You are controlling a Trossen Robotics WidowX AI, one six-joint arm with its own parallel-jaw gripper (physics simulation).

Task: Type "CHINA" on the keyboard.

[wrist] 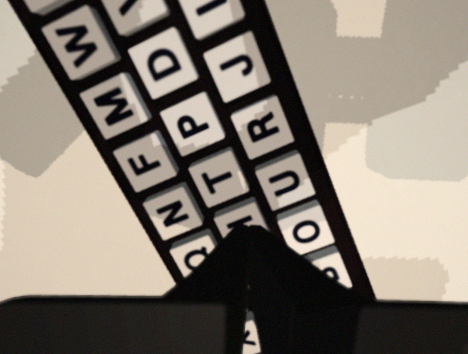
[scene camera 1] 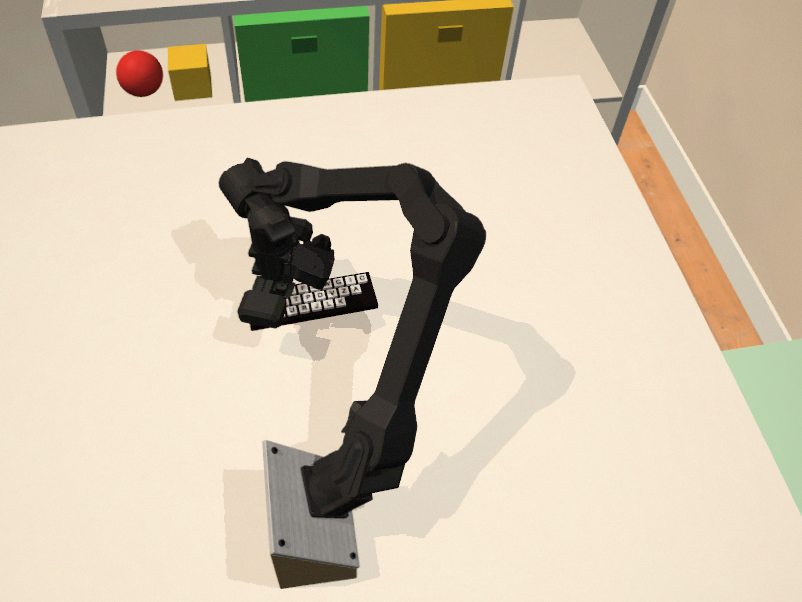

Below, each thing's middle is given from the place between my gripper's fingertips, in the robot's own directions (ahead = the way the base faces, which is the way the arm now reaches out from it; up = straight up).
The black keyboard (scene camera 1: 367, 300) is 50 mm to the right of my hand and 10 mm below it.
